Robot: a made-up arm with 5 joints. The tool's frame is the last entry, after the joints.
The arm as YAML. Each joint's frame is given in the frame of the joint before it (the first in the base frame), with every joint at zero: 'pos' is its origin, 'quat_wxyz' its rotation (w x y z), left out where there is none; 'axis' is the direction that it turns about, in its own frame. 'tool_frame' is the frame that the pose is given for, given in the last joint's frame.
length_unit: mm
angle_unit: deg
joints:
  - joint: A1
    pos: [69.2, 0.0, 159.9]
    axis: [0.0, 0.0, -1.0]
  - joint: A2
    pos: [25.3, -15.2, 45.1]
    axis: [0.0, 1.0, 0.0]
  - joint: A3
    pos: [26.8, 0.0, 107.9]
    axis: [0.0, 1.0, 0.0]
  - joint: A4
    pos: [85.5, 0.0, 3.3]
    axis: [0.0, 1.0, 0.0]
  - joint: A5
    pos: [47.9, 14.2, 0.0]
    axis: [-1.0, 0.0, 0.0]
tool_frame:
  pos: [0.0, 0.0, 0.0]
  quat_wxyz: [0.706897, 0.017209, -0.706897, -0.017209]
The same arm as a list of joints. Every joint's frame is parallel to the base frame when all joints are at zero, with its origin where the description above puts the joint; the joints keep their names.
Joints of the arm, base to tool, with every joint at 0 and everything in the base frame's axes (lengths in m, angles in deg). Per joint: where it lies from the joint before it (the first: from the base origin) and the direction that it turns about. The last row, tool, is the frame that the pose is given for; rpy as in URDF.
A1: axis 0 0 -1 origin 0.0692 0 0.1599
A2: axis 0 1 0 origin 0.0253 -0.0152 0.0451
A3: axis 0 1 0 origin 0.0268 0 0.1079
A4: axis 0 1 0 origin 0.0855 0 0.0033
A5: axis -1 0 0 origin 0.0479 0.0142 0
tool: origin 0 0 0 rpy 90 -87.21 -90

